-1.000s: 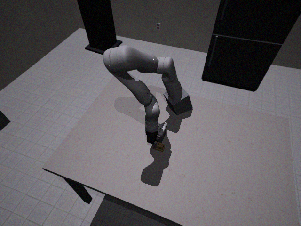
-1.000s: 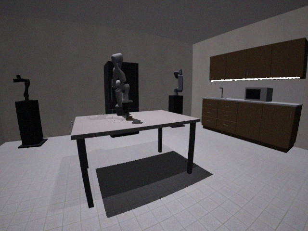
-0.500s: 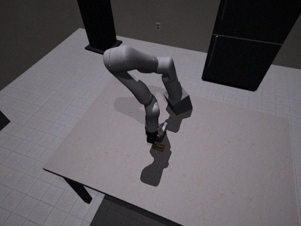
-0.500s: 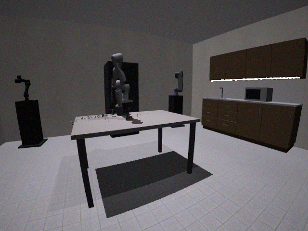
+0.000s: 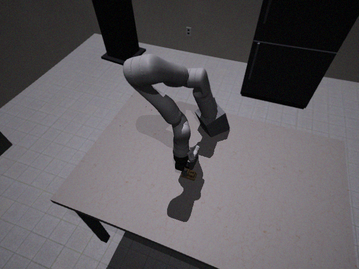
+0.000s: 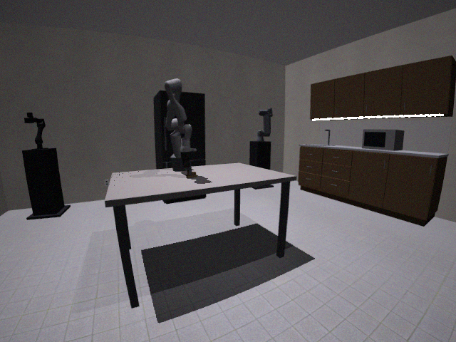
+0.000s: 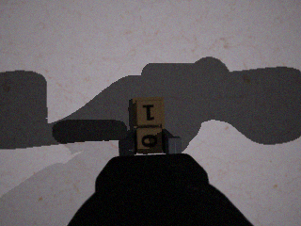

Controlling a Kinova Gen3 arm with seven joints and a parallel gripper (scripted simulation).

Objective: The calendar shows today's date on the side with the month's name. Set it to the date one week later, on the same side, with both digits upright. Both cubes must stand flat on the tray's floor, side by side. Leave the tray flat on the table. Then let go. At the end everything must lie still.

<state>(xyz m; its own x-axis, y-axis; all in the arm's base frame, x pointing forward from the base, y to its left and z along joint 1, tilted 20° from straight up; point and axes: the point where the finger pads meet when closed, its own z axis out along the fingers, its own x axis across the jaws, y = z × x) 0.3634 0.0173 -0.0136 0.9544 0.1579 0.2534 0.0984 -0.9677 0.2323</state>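
Now: hand 2 cm to the right of the wooden tray and 3 cm above it. Also, from my hand: wooden cube (3 cm to the left, 1 cm below).
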